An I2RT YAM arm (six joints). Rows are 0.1 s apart.
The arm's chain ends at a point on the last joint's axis. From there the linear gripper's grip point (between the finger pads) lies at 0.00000 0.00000 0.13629 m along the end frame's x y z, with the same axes.
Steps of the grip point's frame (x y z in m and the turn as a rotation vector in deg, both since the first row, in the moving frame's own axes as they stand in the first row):
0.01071 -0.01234 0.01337 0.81 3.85 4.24
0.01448 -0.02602 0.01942 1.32 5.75 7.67
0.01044 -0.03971 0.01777 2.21 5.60 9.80
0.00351 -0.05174 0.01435 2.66 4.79 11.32
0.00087 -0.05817 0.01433 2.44 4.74 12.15
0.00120 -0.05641 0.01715 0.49 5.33 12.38
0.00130 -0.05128 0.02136 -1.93 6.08 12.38
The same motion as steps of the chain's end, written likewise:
0.00150 -0.01076 0.01369 0.81 3.85 4.24
0.00066 -0.02381 0.02014 1.32 5.75 7.67
-0.00324 -0.03562 0.01852 2.21 5.60 9.80
-0.00842 -0.04658 0.01497 2.66 4.79 11.32
-0.01092 -0.05361 0.01492 2.44 4.74 12.15
-0.01149 -0.05662 0.01774 0.49 5.33 12.38
-0.01253 -0.05738 0.02220 -1.93 6.08 12.38

